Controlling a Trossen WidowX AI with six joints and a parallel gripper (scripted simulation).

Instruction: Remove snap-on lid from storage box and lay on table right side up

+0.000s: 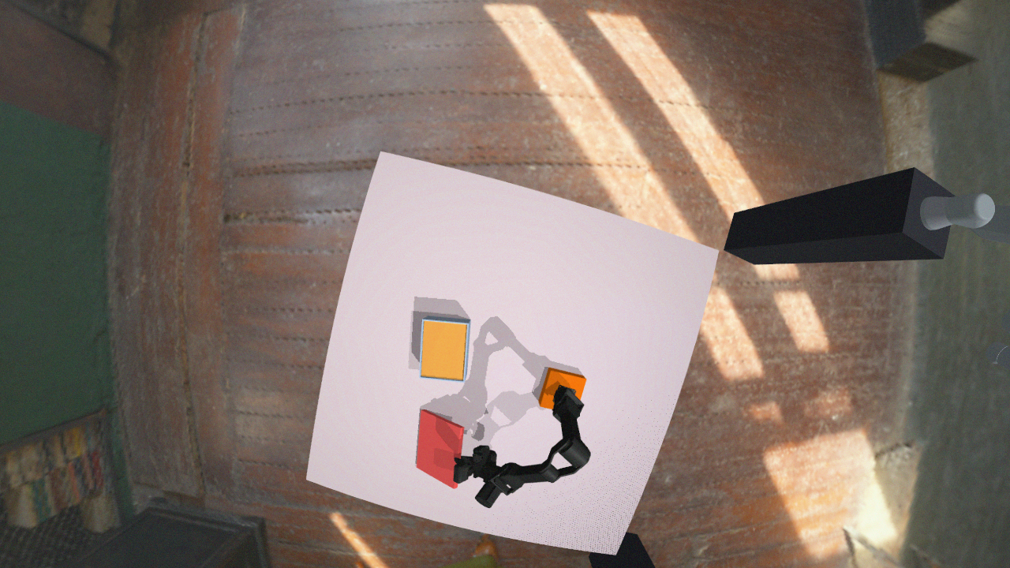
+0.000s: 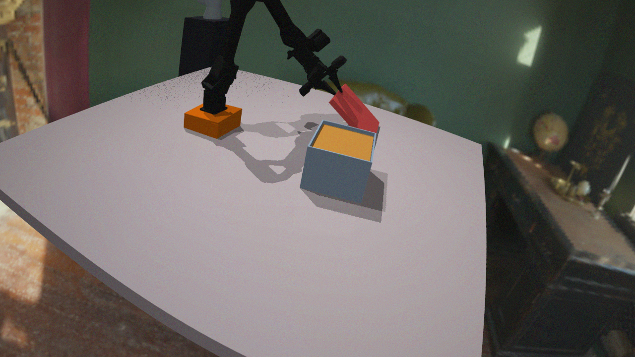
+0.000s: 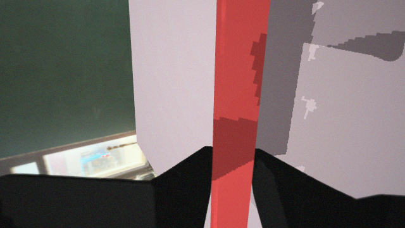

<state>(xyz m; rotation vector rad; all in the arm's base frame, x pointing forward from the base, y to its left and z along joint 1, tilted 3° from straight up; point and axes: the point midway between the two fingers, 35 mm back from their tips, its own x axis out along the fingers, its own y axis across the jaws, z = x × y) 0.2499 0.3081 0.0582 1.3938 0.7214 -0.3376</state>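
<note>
The red lid lies 70 mm ahead of my gripper tip, 50 mm below it and 10 mm to the left of it. The rest, counted from my gripper tip: blue-grey storage box (340 mm to the right, 160 mm ahead, 60 mm below).
</note>
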